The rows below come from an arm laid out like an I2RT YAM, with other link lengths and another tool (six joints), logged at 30 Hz.
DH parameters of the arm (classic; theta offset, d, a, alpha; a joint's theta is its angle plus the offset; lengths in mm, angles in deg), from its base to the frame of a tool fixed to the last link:
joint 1: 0 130.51 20.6 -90
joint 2: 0 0 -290.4 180
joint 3: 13.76 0 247.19 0
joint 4: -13.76 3.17 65.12 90
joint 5: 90 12.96 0 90
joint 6: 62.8 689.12 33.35 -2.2
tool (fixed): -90 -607.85 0 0
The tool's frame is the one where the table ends.
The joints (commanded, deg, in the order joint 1, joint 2, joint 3, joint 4, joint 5, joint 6), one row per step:
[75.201 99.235 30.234 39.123 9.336 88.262]
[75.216 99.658 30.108 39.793 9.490 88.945]
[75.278 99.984 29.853 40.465 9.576 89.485]
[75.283 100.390 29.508 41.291 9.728 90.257]
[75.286 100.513 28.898 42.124 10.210 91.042]
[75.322 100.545 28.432 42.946 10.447 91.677]
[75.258 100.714 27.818 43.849 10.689 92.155]
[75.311 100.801 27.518 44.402 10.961 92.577]
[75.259 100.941 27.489 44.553 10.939 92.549]
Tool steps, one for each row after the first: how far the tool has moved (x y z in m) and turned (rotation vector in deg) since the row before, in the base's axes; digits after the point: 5 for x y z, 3 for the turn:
[-0.00013 0.00064 -0.00133 0.355 0.432 -0.454]
[-0.00056 0.00002 -0.00139 0.281 0.360 -0.277]
[-0.00036 -0.00024 -0.00183 0.347 0.515 -0.503]
[-0.00021 -0.00161 -0.00146 0.339 0.361 -0.798]
[-0.00044 -0.00074 -0.00042 0.532 0.303 -0.477]
[-0.00002 -0.00171 -0.00158 0.275 0.231 -0.504]
[-0.00027 -0.00048 -0.00053 0.296 0.161 -0.386]
[0.00026 -0.00004 -0.00054 -0.026 -0.007 -0.019]

